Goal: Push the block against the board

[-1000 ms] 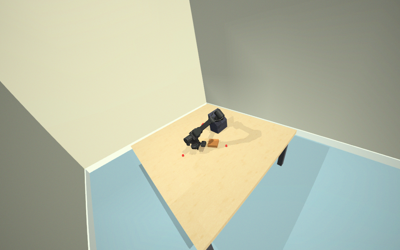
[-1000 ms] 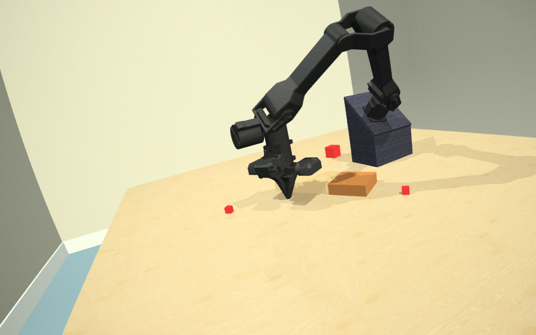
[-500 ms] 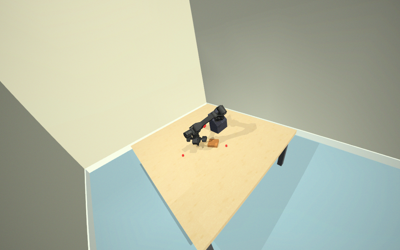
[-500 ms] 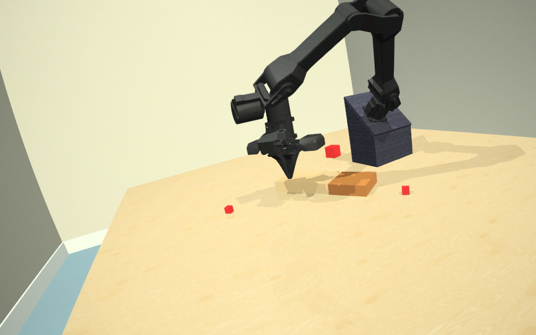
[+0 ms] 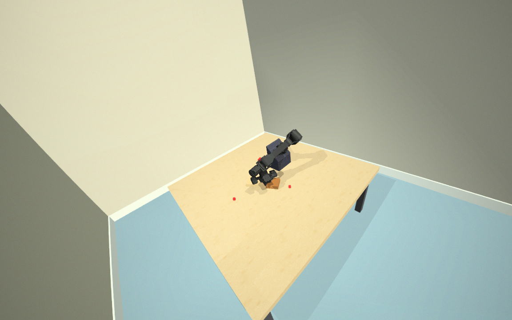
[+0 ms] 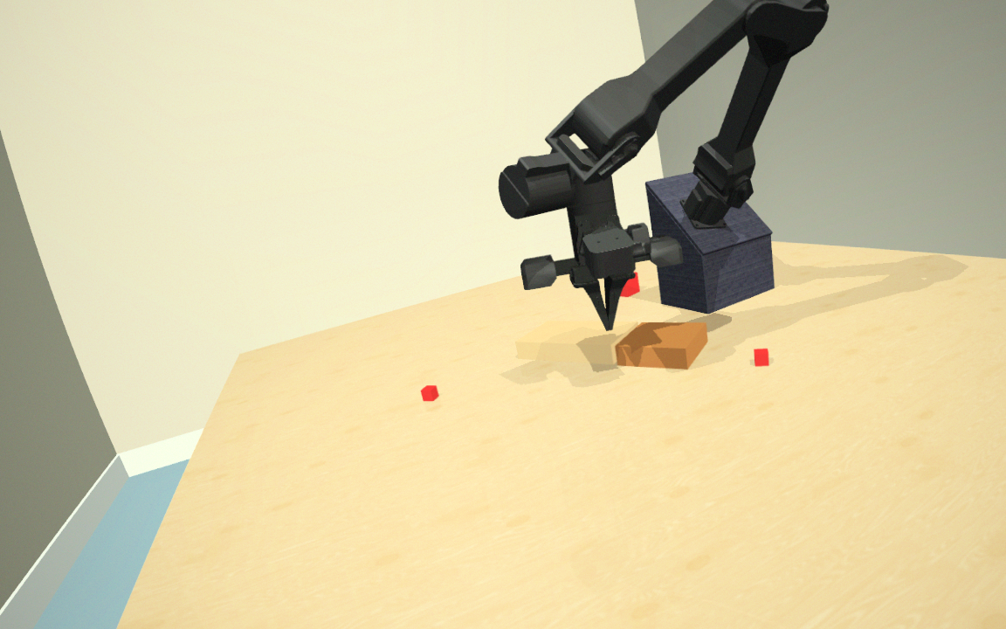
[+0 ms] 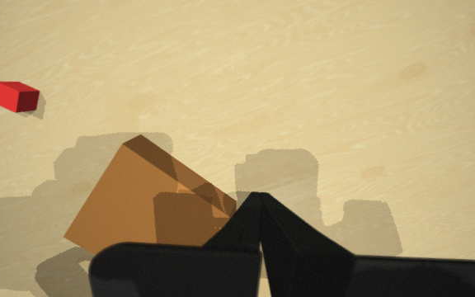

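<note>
Right now my gripper tip is 90 mm past the orange-brown square block, 30 mm to the left of it and 50 mm above it. From my gripper tip the other things lie so: pale board 10 mm behind, 140 mm to the right, 50 mm below.
</note>
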